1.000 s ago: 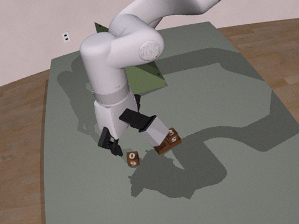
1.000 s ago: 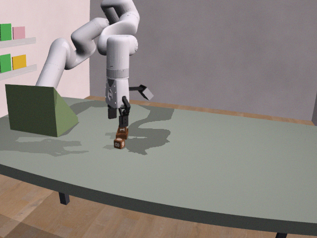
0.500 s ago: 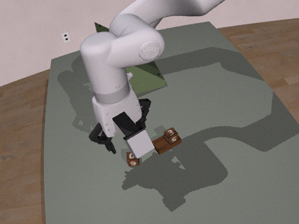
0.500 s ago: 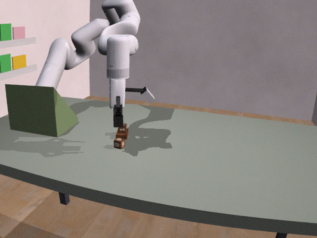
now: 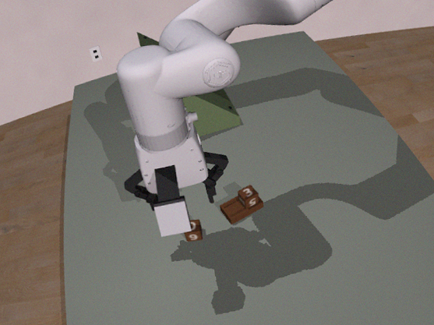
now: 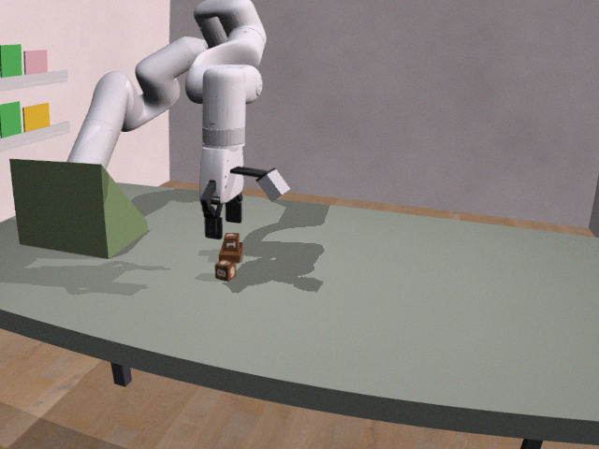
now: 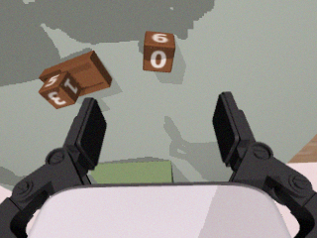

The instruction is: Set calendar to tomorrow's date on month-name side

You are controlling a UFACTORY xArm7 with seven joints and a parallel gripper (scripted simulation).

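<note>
Now: the brown cube 90 mm below my hand. From my hand the other things lie so: tray 30 mm behind, 100 mm to the left, 100 mm below.
</note>
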